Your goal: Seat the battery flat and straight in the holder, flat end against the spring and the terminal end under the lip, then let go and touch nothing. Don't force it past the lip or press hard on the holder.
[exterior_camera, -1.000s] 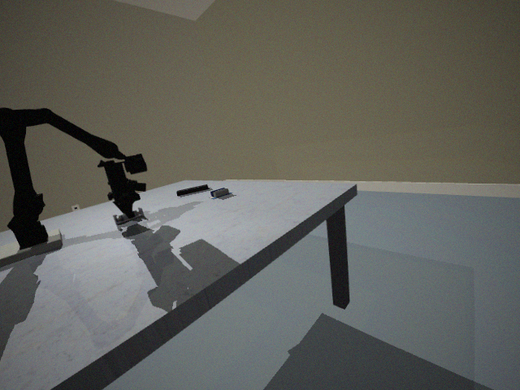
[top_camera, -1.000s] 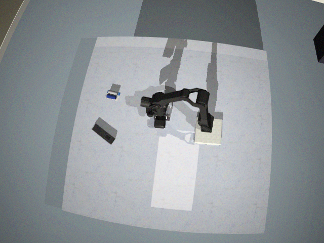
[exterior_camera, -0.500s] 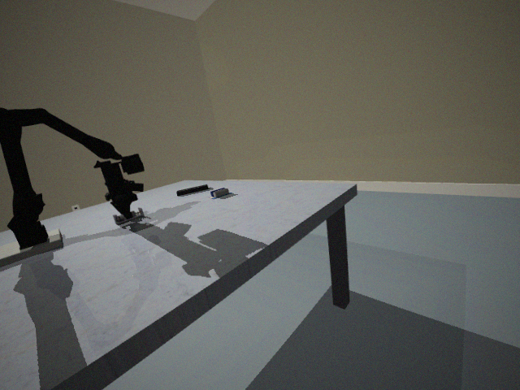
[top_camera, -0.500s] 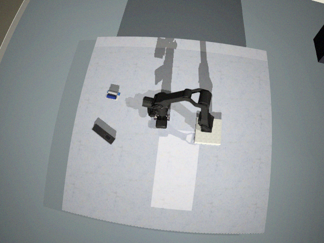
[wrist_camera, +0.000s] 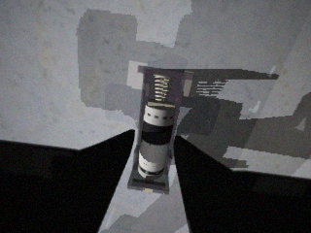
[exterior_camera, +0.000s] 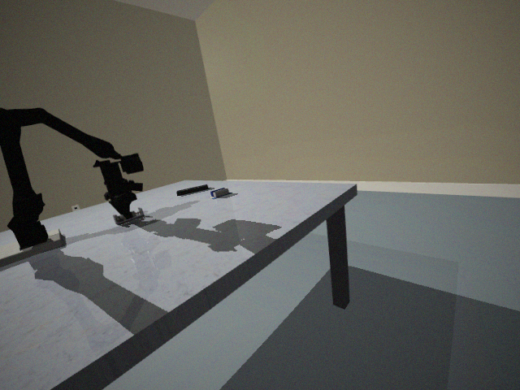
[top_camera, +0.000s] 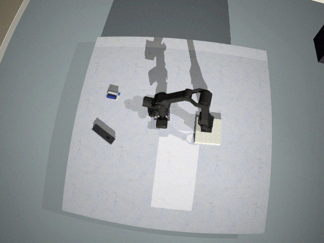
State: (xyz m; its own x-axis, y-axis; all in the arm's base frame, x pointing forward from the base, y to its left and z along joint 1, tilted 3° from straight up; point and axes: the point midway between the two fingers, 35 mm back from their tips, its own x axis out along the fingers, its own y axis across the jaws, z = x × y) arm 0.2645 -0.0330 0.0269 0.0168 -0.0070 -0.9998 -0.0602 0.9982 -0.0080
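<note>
Now: gripper tip 10 mm below the battery. The rest, counted from my gripper tip: white pack (350 mm ahead, 110 mm to the right); then flat black bar (350 mm ahead, 150 mm to the left).
</note>
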